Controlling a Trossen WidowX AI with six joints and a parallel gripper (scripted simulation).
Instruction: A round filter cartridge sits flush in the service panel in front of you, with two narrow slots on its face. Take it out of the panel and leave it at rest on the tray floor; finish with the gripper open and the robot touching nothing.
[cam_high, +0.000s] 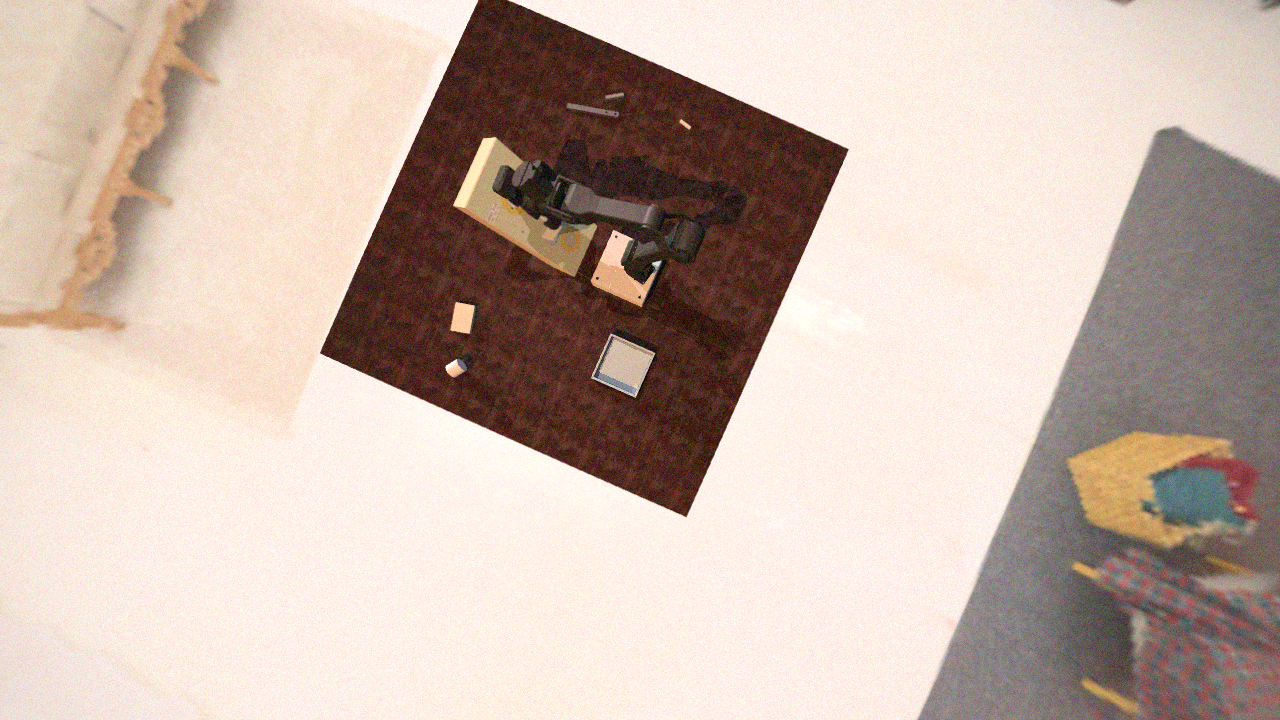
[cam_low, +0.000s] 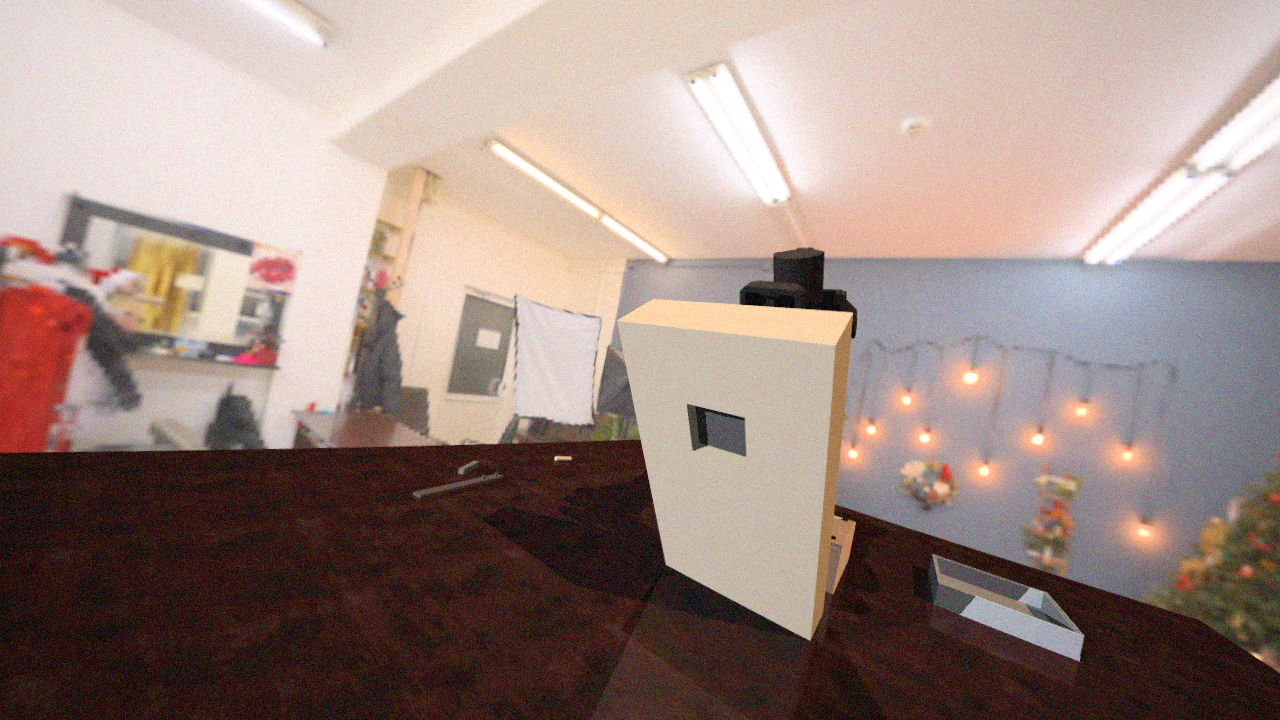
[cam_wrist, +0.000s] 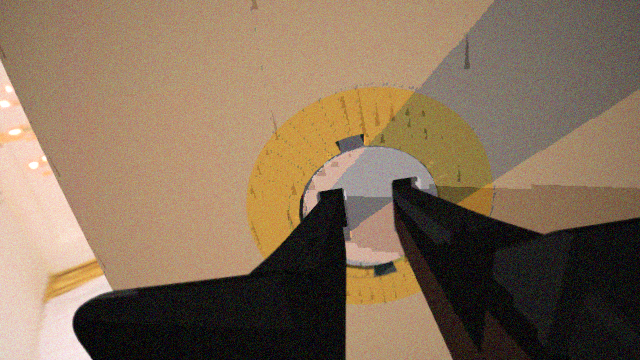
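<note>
The round filter cartridge is 10 mm below my gripper tip and 10 mm ahead of it. The rest, counted from my gripper tip: small peg (550 mm to the right, 220 mm below, 190 mm behind); service panel (80 mm below, 40 mm behind, 10 mm to the right); grey tray (470 mm behind, 220 mm below, 200 mm to the left).
</note>
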